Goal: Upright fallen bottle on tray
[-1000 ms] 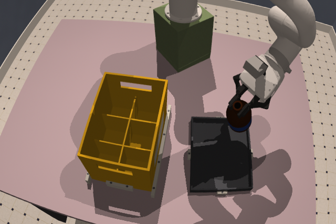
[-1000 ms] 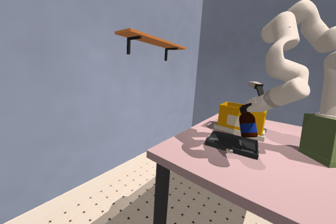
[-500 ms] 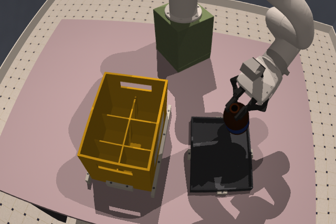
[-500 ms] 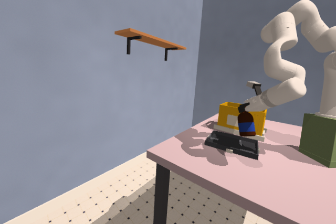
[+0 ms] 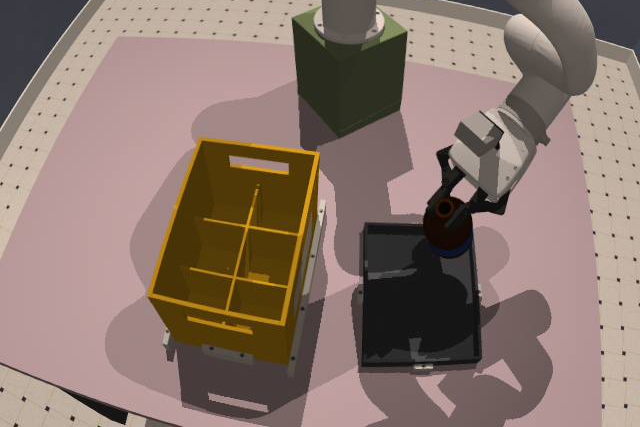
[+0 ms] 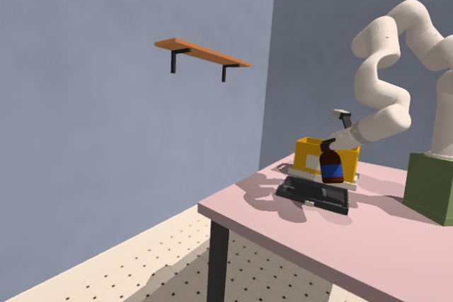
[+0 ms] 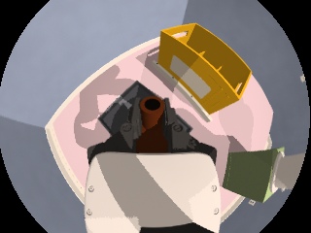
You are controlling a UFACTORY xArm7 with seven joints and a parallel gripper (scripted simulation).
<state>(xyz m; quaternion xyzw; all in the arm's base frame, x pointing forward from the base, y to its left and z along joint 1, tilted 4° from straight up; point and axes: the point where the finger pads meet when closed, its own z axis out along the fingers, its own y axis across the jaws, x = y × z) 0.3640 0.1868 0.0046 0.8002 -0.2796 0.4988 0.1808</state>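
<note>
The brown bottle lies 20 mm behind my hand, 10 mm to the left of it and 50 mm below it. From my hand the other things lie so: dark tray 30 mm ahead, 10 mm to the left, 200 mm below; yellow crate 50 mm ahead, 270 mm to the right, 120 mm below.
</note>
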